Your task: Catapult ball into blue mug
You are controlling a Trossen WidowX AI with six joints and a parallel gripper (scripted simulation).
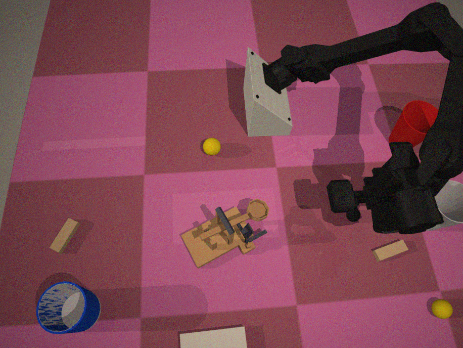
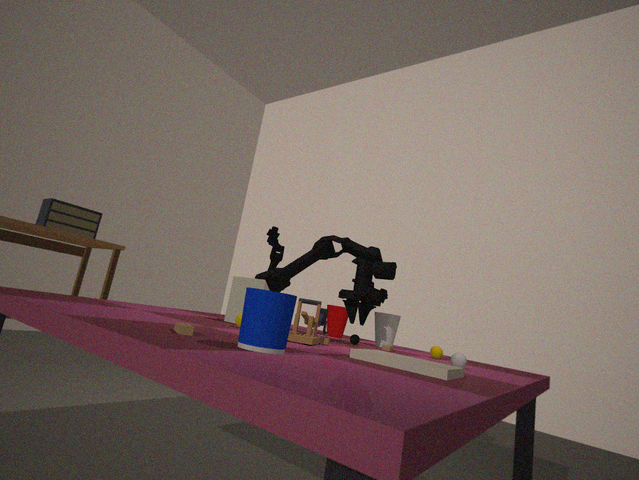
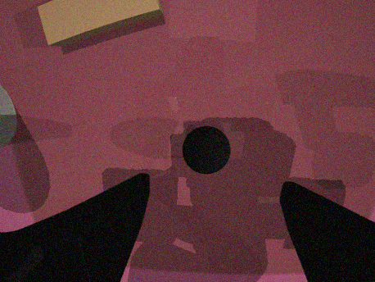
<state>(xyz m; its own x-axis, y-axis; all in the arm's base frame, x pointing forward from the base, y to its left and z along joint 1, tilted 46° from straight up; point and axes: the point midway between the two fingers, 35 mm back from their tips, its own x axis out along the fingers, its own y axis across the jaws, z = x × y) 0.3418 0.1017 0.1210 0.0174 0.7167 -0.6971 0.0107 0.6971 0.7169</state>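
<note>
Now: the black ball 5 cm below my gripper tip. From my gripper tip the other things lie so: red cup (20 cm behind, 18 cm to the left, 3 cm below); white cup (19 cm to the left, 3 cm below, 2 cm ahead); wooden catapult (28 cm to the right, 2 cm ahead, 1 cm below).
</note>
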